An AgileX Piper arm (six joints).
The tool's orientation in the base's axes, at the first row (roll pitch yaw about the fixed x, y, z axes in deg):
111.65 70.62 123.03
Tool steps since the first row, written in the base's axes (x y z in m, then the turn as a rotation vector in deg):
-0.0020 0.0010 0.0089 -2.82 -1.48 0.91
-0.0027 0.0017 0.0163 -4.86 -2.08 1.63
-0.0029 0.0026 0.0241 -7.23 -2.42 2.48
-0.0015 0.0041 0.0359 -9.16 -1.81 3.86
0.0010 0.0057 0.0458 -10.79 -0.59 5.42
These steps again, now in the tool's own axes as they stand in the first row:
-0.0078 0.0040 -0.0028 -0.76 -0.63 -3.16
-0.0144 0.0071 -0.0042 -1.24 -0.63 -5.36
-0.0215 0.0104 -0.0052 -1.71 -0.28 -7.83
-0.0325 0.0152 -0.0050 -2.49 1.04 -9.74
-0.0418 0.0193 -0.0034 -3.33 2.94 -11.25

